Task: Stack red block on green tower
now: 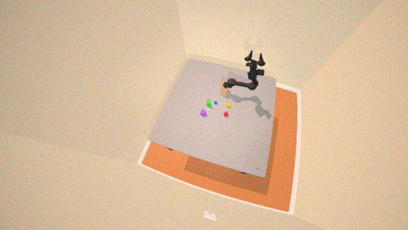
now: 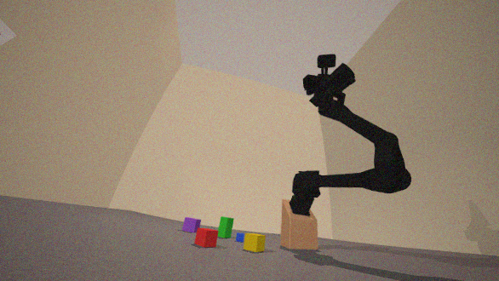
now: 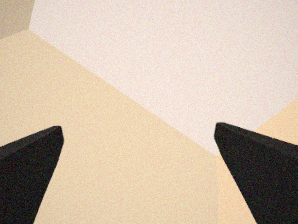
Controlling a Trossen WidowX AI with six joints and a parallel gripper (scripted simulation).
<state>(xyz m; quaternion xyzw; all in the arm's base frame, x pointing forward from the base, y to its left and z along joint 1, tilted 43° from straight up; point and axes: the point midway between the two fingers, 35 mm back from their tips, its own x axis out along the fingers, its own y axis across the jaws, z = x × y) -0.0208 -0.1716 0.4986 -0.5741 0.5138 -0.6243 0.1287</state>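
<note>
My gripper tip is 620 mm above the red block, 360 mm short of it and 90 mm to the left of it. From my gripper tip the other things lie so: tiny white piece (630 mm below, 380 mm ahead, 290 mm to the right); then yellow block (620 mm below, 230 mm ahead, 100 mm to the right); then blue block (620 mm below, 260 mm ahead, 250 mm to the right).
</note>
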